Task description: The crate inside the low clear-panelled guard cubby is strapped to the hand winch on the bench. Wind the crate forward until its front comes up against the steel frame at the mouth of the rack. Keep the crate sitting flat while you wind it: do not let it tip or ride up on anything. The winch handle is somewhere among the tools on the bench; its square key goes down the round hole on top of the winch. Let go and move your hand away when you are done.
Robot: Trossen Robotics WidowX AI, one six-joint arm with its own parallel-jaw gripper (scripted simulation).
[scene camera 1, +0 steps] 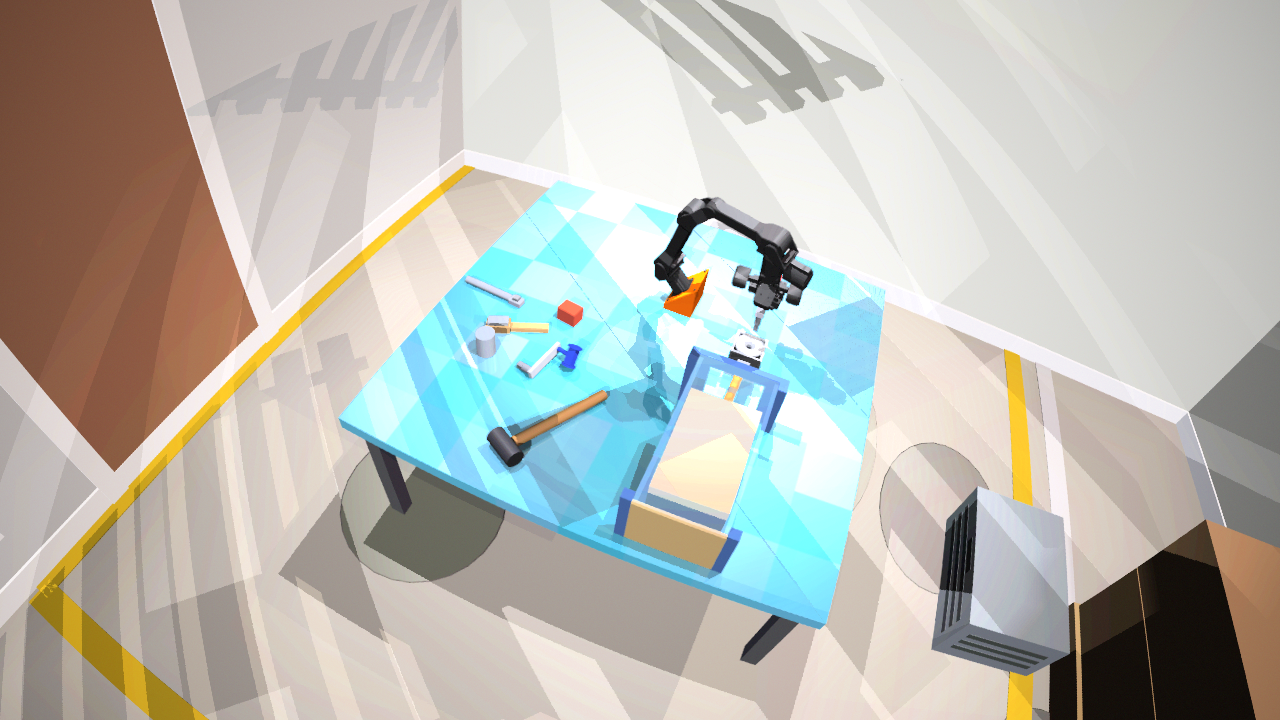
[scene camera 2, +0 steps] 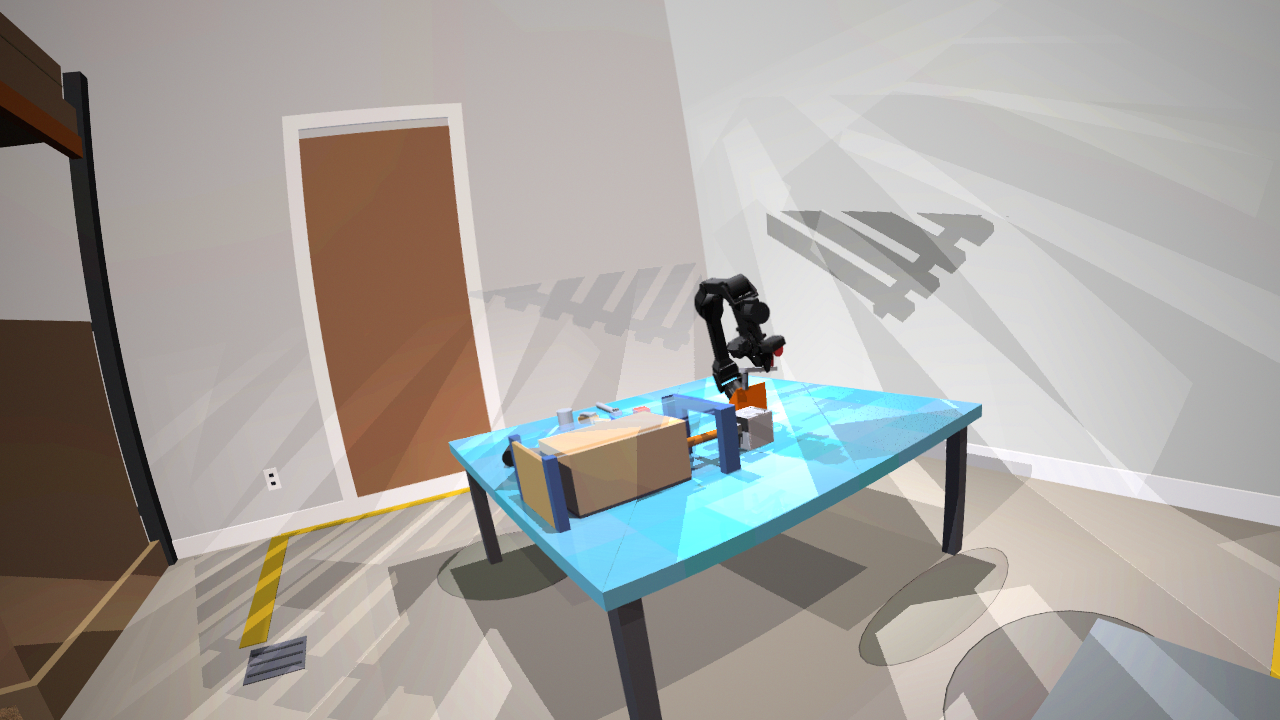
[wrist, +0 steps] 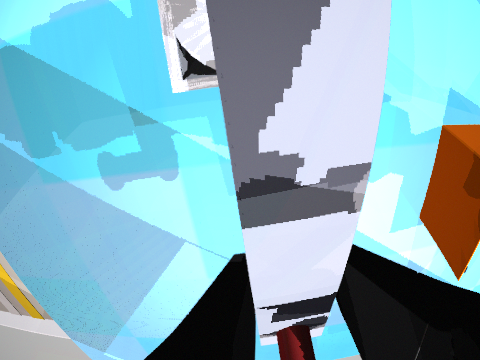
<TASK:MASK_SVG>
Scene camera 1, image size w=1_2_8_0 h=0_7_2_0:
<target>gripper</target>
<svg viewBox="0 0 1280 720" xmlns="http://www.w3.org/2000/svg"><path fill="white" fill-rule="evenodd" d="M737 266L731 284L735 287L746 288L747 282L749 282L748 291L754 293L753 303L755 306L766 311L777 310L780 303L784 300L785 293L787 293L786 303L794 306L799 305L803 291L791 284L790 287L787 287L787 282L780 281L782 273L777 277L771 277L764 274L761 270L760 275L755 274L752 276L749 275L752 268L741 264Z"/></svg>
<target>hammer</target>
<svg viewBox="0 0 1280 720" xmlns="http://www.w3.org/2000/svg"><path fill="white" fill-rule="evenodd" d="M607 394L604 390L600 390L575 403L575 405L563 409L536 425L517 433L513 437L510 437L503 427L496 427L488 432L487 440L508 467L518 465L524 456L524 453L518 446L607 400Z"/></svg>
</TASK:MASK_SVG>
